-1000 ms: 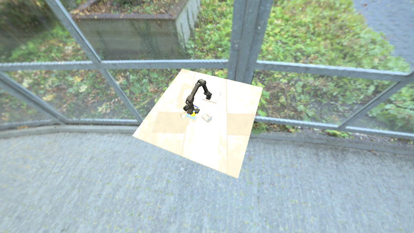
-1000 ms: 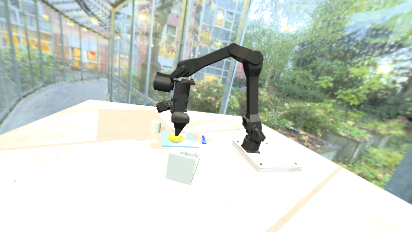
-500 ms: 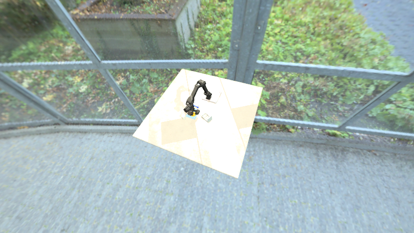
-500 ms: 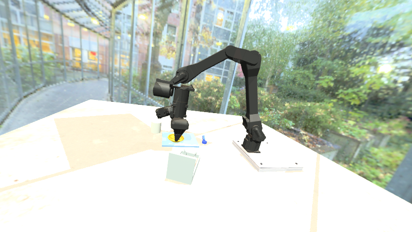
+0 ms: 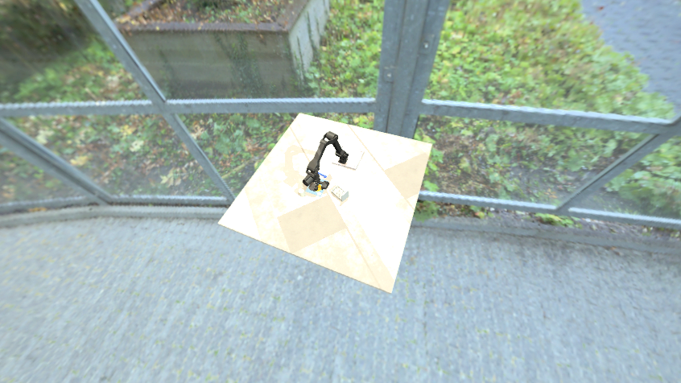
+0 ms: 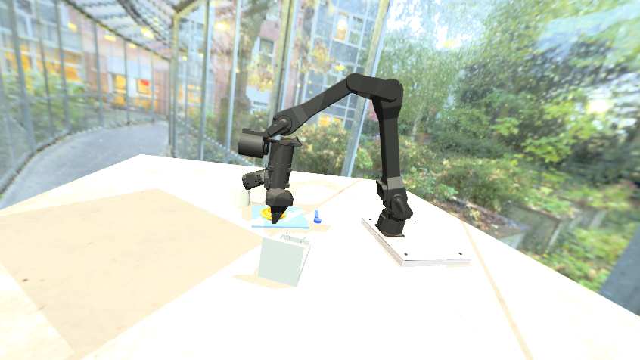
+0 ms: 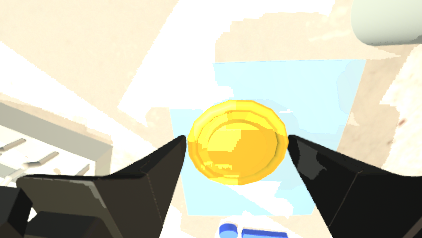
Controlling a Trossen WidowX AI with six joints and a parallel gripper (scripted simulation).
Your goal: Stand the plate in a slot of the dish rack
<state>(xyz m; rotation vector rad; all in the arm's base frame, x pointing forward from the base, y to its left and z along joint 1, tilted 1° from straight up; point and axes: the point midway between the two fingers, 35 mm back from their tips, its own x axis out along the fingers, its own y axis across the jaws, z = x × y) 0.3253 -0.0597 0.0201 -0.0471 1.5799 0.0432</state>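
The pale blue mat is 20 mm to the right of my gripper tip, 20 mm behind it and 10 mm below it. Also, from my gripper tip: blue spoon 130 mm behind, 30 mm to the right; yellow plate 10 mm above; pale grey cup 90 mm ahead, 80 mm to the right, 20 mm above.
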